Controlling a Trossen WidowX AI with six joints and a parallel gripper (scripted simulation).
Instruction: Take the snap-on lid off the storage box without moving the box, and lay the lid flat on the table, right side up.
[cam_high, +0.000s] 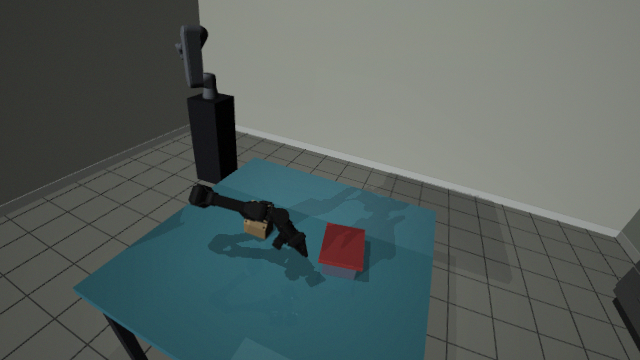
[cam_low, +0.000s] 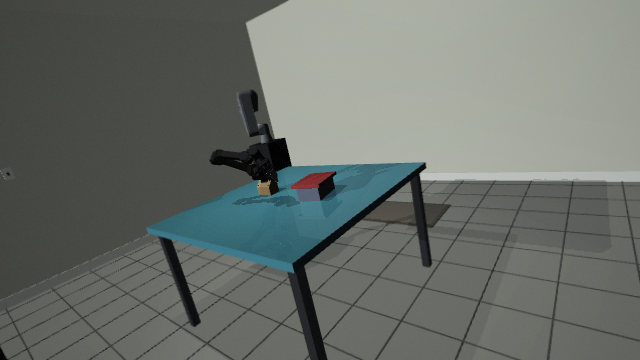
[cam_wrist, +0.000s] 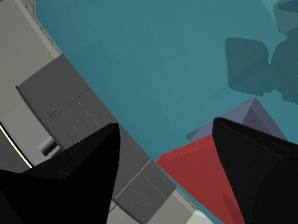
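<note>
Now: gripper tip 190 mm to the right of the lid, 110 mm short of it and 60 mm above it. Round my gripper tip: storage box (190 mm to the left, 110 mm below, 110 mm ahead).
</note>
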